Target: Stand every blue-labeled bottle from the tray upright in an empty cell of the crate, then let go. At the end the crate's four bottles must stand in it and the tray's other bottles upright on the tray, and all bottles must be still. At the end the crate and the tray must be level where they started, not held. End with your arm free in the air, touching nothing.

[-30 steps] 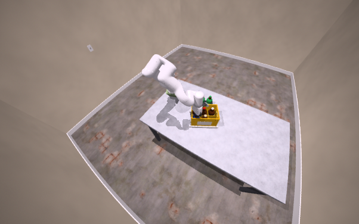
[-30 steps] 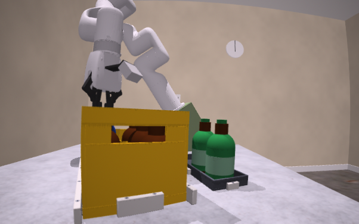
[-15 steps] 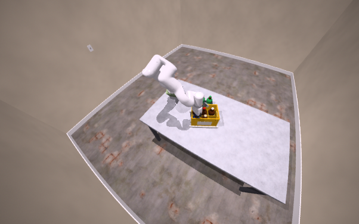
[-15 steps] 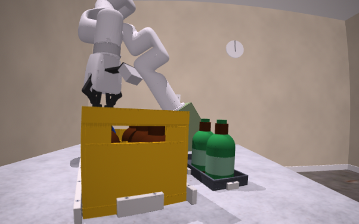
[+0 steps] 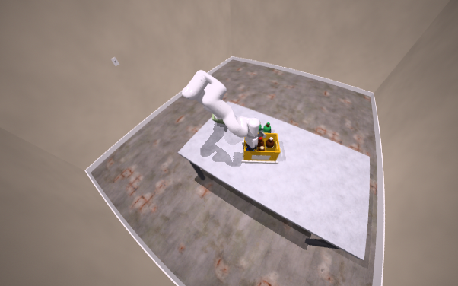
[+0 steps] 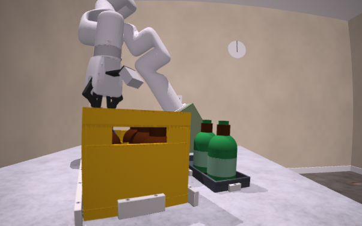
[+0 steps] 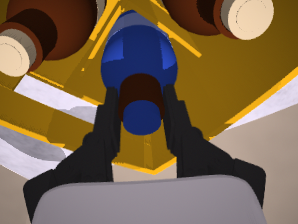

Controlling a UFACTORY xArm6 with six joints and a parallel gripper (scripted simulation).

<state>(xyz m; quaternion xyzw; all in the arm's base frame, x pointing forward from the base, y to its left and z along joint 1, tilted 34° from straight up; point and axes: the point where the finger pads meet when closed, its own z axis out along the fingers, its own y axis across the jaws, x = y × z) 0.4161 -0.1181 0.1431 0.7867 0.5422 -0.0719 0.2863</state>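
Right now my hand is 7 cm above the blue-labeled bottle. The rest, counted from my hand: dark tray: 29 cm to the left, 15 cm below, 7 cm behind; yellow crate: 8 cm to the left, 8 cm below, 6 cm ahead.
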